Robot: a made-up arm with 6 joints.
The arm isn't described. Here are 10 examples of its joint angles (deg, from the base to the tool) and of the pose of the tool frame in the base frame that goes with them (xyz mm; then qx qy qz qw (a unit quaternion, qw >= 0)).
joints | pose
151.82 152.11 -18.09 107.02 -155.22 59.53 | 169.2 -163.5 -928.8 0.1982 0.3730 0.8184 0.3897
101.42 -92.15 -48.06 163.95 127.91 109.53 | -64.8 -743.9 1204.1 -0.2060 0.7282 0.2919 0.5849
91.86 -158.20 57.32 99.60 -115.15 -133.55 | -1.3 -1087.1 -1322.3 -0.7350 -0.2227 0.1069 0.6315
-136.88 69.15 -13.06 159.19 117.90 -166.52 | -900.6 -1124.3 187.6 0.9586 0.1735 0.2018 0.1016
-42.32 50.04 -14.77 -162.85 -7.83 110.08 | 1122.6 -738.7 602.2 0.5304 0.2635 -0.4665 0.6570
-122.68 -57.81 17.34 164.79 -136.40 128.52 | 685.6 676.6 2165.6 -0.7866 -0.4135 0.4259 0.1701
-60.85 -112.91 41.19 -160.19 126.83 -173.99 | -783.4 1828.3 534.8 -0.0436 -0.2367 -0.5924 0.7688
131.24 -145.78 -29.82 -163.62 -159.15 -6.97 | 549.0 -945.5 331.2 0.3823 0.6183 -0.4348 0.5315
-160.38 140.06 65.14 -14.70 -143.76 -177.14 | -1033.3 -143.1 -1290.3 -0.0388 -0.3372 0.0471 0.9394
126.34 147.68 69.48 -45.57 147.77 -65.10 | -309.5 680.0 -1422.7 0.6932 -0.0369 0.6343 0.3404
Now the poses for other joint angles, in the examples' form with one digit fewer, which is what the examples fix.
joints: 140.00 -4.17 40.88 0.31 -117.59 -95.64
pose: -267 510 2532 -0.167 0.696 0.358 0.599
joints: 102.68 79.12 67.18 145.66 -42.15 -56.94
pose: -657 2093 776 -0.428 -0.536 0.347 0.640
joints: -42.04 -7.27 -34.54 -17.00 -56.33 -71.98
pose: 301 -554 1430 0.712 0.321 -0.517 0.350
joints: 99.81 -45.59 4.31 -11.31 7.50 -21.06
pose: 269 -291 2163 0.515 -0.107 0.722 0.448
